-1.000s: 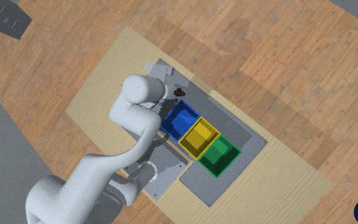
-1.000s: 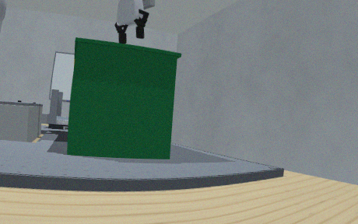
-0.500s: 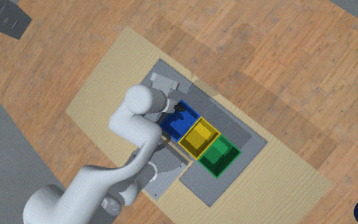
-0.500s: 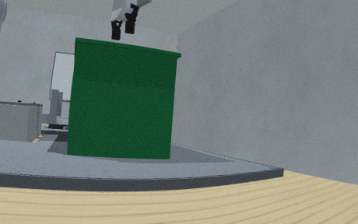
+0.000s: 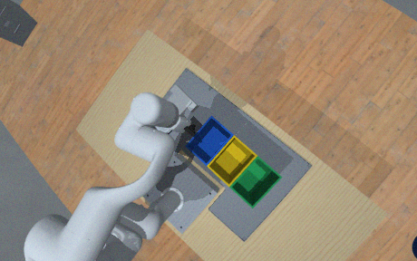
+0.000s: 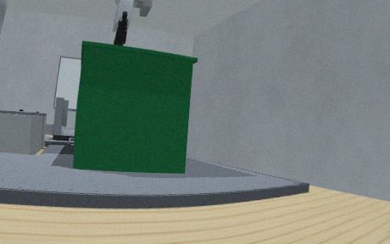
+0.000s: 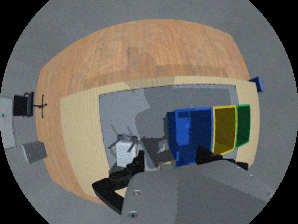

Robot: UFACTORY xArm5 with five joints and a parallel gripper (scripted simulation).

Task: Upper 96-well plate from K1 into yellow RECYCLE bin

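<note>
My gripper is now 280 mm above the 96-well plate, 180 mm to the right of it and 80 mm past it. The rest, counted from my hand: yellow bin 230 mm to the right, 230 mm below, 60 mm behind; then green bin 360 mm to the right, 230 mm below, 90 mm behind; then blue bin 230 mm below, 100 mm to the right, 30 mm behind.
</note>
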